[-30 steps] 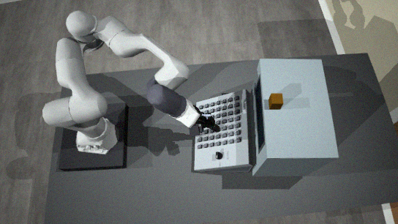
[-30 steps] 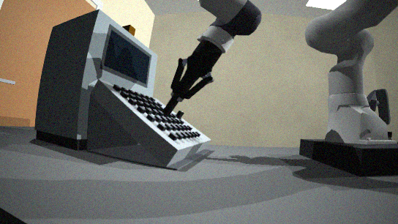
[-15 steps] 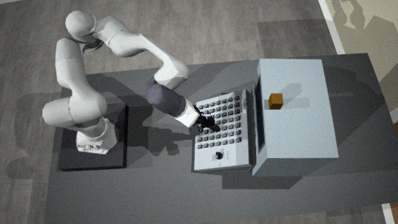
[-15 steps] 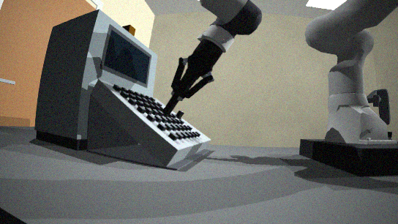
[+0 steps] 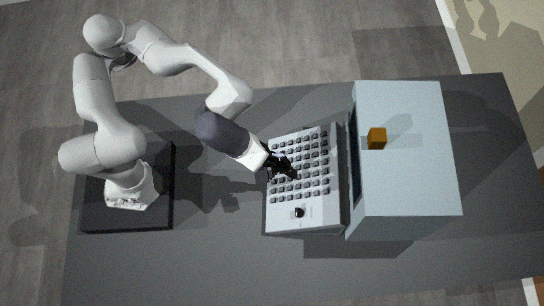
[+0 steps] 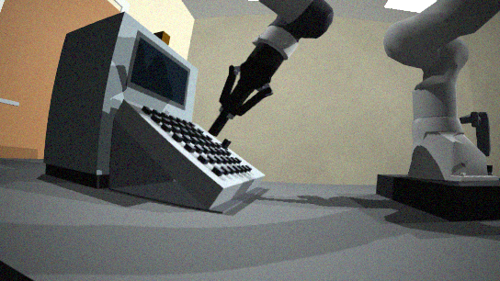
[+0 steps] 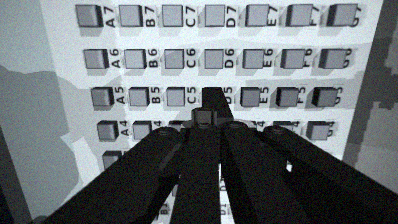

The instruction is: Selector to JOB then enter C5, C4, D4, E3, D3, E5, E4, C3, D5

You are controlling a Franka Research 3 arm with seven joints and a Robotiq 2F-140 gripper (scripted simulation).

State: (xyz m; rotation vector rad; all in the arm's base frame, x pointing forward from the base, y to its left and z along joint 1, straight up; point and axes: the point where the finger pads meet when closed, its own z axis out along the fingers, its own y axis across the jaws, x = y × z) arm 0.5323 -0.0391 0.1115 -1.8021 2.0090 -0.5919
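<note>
Now: hand 7 cm above the E5 key. The rest, counted from my hand: C6 key (5 cm ahead, 4 cm to the right, 3 cm below); E6 key (3 cm to the right, 7 cm below); D6 key (2 cm ahead, 4 cm to the right, 5 cm below).
</note>
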